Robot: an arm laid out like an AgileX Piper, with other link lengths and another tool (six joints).
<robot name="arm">
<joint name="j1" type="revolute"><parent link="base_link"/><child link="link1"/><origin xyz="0 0 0.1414" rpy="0 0 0"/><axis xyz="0 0 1"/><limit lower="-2.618" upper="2.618"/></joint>
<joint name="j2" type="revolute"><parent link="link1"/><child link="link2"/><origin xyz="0 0 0" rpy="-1.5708 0 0"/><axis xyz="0 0 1"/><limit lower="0" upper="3.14"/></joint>
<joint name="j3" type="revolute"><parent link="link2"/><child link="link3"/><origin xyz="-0.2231 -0.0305 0" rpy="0 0 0"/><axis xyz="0 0 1"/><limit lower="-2.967" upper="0"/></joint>
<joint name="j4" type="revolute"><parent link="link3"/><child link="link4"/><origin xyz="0.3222 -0.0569 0" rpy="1.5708 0 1.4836"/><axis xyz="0 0 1"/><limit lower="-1.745" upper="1.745"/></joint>
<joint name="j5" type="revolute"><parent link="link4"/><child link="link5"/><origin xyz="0 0 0" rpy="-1.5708 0 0"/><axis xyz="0 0 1"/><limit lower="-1.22" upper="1.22"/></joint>
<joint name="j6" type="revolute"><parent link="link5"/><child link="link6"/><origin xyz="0 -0.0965 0" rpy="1.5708 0 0"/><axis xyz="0 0 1"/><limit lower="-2.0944" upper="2.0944"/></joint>
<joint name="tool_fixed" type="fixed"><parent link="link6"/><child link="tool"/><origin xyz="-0.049 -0.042 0.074" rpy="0.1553 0 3.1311"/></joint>
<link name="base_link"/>
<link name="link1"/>
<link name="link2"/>
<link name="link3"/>
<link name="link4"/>
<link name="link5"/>
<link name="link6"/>
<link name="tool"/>
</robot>
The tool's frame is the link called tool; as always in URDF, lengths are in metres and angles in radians.
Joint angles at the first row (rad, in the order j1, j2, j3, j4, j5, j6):
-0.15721, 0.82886, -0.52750, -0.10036, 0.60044, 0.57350
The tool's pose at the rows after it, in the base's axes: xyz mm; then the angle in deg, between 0 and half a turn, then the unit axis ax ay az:
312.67, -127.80, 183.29, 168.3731, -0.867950, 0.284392, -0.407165
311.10, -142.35, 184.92, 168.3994, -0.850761, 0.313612, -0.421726
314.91, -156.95, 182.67, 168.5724, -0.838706, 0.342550, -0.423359
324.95, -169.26, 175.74, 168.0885, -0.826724, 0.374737, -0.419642
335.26, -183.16, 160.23, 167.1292, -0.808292, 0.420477, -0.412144
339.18, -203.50, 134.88, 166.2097, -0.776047, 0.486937, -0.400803
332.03, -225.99, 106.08, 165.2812, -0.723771, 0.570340, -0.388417
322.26, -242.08, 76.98, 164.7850, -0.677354, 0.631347, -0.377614
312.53, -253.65, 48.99, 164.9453, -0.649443, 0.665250, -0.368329
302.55, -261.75, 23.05, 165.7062, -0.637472, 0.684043, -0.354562
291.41, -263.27, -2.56, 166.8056, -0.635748, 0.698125, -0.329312
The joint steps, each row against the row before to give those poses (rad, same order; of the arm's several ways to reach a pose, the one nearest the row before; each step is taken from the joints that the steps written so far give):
-0.02350, 0.00000, 0.00001, 0.00002, -0.02703, 0.01077
-0.04322, 0.01751, -0.00913, 0.00000, -0.03527, 0.03338
-0.03825, 0.06520, -0.03931, 0.00001, -0.02475, 0.03201
-0.02466, 0.10248, -0.06074, 0.00001, -0.02924, 0.05114
-0.02647, 0.12355, -0.06444, -0.00003, -0.03746, 0.08084
-0.04640, 0.13514, -0.06052, -0.00001, -0.04263, 0.11233
-0.06150, 0.11557, -0.04601, -0.00085, -0.03451, 0.14793
-0.05156, 0.09290, -0.02016, -0.00001, -0.04452, 0.11108
-0.04132, 0.07948, -0.00228, 0.00002, -0.05391, 0.05301
-0.03261, 0.07291, -0.00046, -0.00001, -0.03955, 0.01435
-0.01891, 0.06721, 0.00003, 0.00002, -0.01024, 0.00294

